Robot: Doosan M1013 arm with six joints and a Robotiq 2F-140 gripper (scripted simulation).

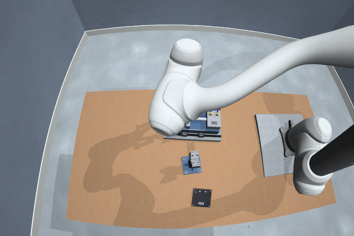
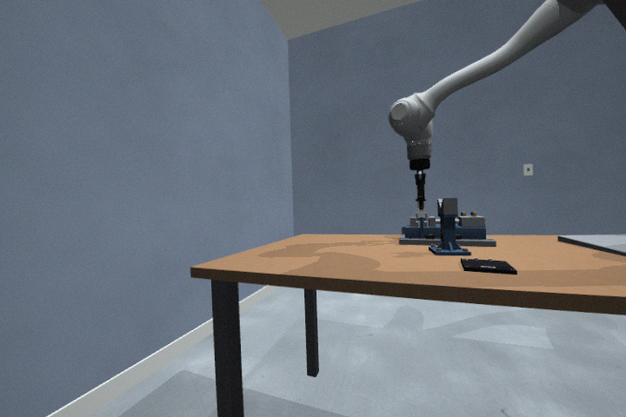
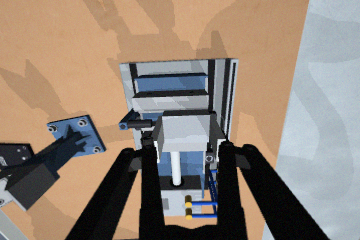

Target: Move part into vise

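The part is 3 cm below my hand. Round my hand: cylinder rod: 9 cm behind, 3 cm to the left, 5 cm below; then work stop: 1 cm ahead, 7 cm to the left, 3 cm below; then fixed jaw: 3 cm ahead, 2 cm to the left, 5 cm below.
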